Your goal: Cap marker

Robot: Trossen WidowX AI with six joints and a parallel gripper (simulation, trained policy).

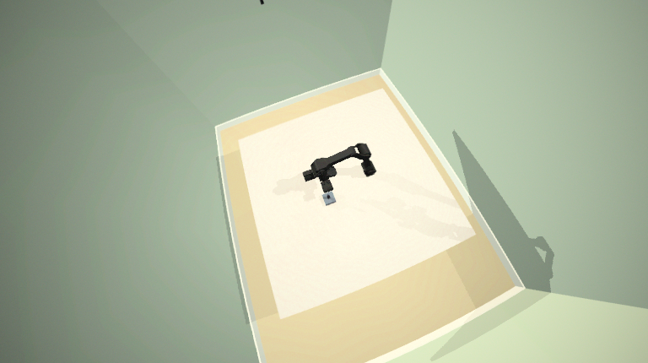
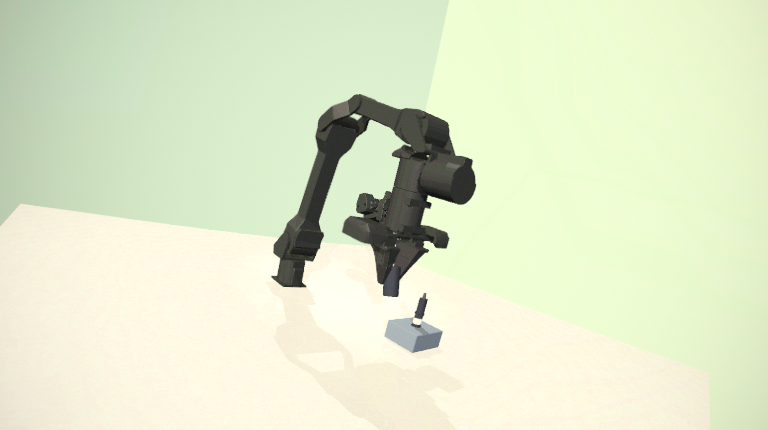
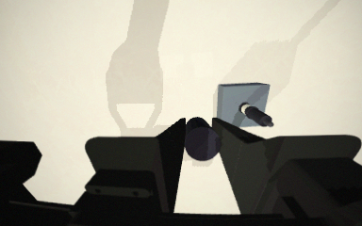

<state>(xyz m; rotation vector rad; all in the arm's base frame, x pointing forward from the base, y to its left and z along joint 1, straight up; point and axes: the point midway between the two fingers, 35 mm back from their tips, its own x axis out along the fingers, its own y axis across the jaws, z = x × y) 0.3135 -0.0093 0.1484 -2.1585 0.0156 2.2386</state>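
The grey holder block lies 100 mm below my gripper tip, 90 mm to the left of it and 20 mm ahead of it. The rest, counted from my gripper tip: dark cap: 10 mm ahead, 10 mm above.
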